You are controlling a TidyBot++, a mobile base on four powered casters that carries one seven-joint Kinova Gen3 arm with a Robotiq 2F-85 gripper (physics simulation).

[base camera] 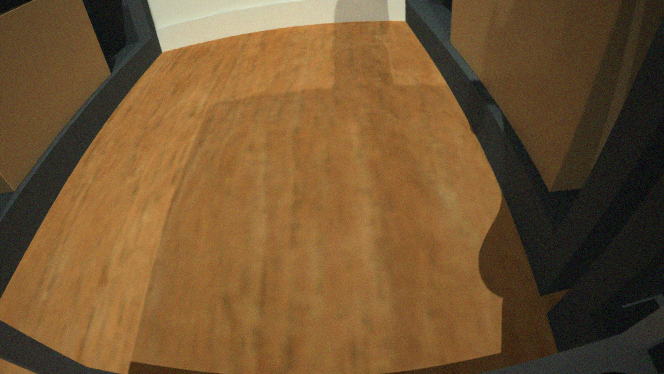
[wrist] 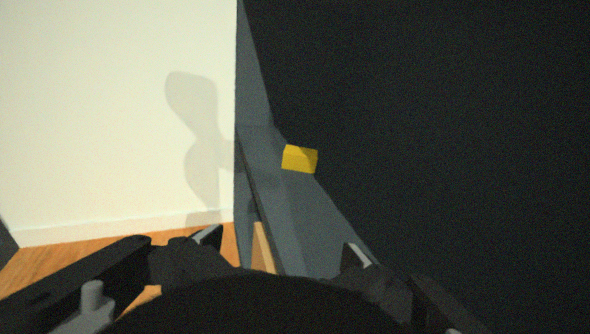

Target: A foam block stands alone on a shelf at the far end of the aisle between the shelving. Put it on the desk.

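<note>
The foam block is a small yellow block. In the wrist view it rests on a grey-blue shelf board of the shelving on the right, near the middle of the picture. My gripper is open and empty, with its two fingertips wide apart at the lower part of the wrist view. The block appears beyond the fingertips and above the gap between them, not touching them. The block and the gripper do not show in the base camera view. The desk does not show in either view.
Dark shelving runs along both sides of the wooden floor. Brown boxes stand on the low shelves left and right. A cream wall closes the far end. A box edge shows below the block's shelf.
</note>
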